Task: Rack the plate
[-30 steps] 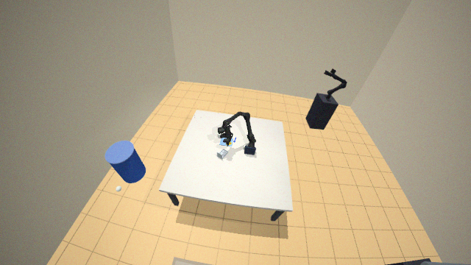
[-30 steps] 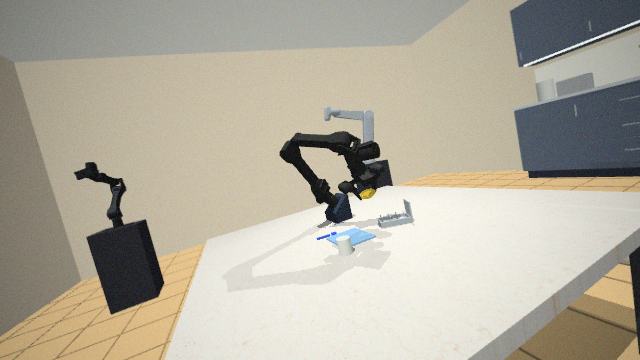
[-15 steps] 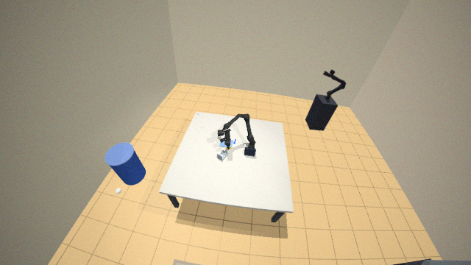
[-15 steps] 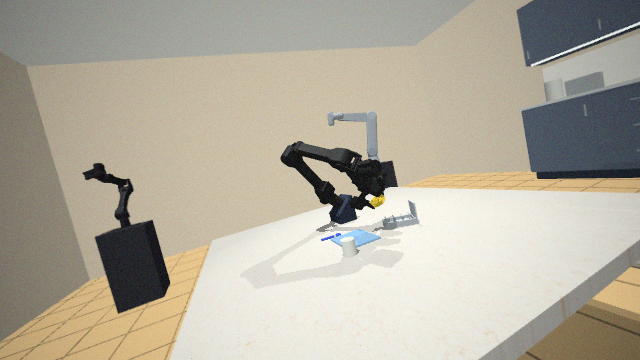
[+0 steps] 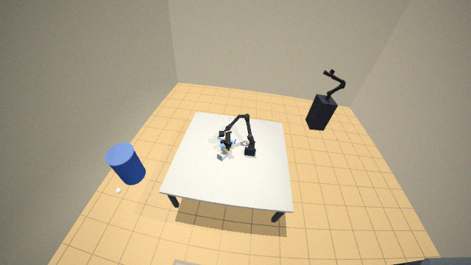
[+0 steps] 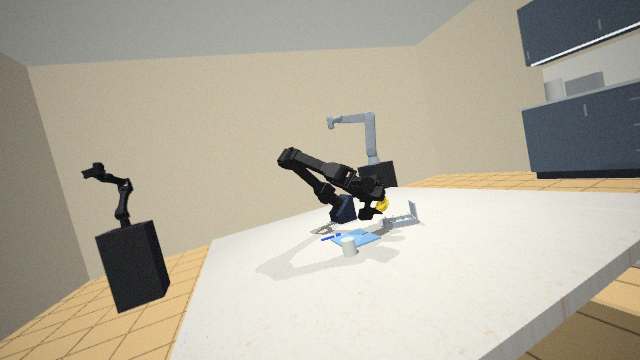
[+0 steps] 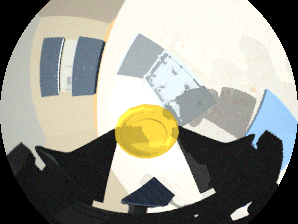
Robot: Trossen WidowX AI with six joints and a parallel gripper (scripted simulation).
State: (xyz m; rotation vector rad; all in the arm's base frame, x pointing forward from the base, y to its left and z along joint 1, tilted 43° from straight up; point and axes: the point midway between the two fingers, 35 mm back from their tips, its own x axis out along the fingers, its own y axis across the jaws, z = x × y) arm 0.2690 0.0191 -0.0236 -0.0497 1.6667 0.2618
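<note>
My gripper tip is now 5 cm short of the grey dish rack, 5 cm above it and 2 cm to the right of it. Round my gripper tip: yellow plate 1 cm to the right; light blue mat 18 cm to the right, 7 cm below, 2 cm ahead; small white cup 26 cm to the right, 12 cm ahead, 5 cm below.
</note>
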